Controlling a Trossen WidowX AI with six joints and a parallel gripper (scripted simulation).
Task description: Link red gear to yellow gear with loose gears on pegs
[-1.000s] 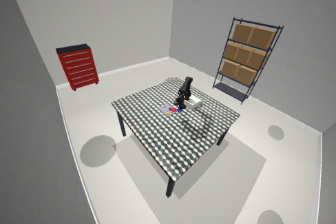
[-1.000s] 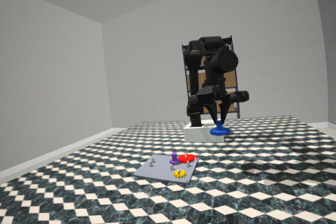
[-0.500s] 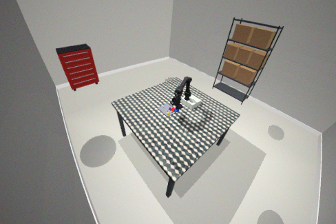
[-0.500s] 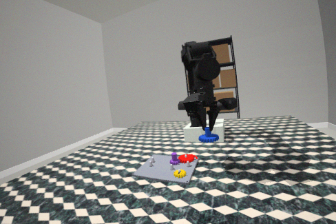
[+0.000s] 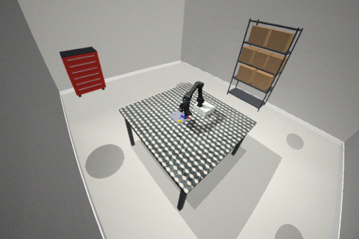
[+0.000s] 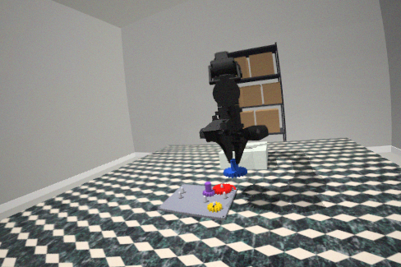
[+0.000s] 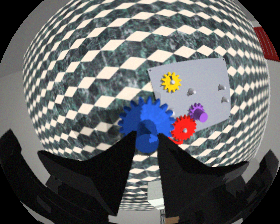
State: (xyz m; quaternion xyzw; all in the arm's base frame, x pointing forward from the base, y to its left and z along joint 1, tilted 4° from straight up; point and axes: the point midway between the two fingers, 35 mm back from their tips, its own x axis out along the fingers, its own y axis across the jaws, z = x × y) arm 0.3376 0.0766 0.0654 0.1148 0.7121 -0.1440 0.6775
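Now: the yellow gear 30 mm ahead of my gripper tip, 60 mm to the right of it and 120 mm below it. The rest, counted from my gripper tip: red gear: 80 mm behind, 70 mm to the right, 120 mm below; small purple gear: 50 mm behind, 100 mm to the right, 110 mm below; blue gear: 10 mm below.
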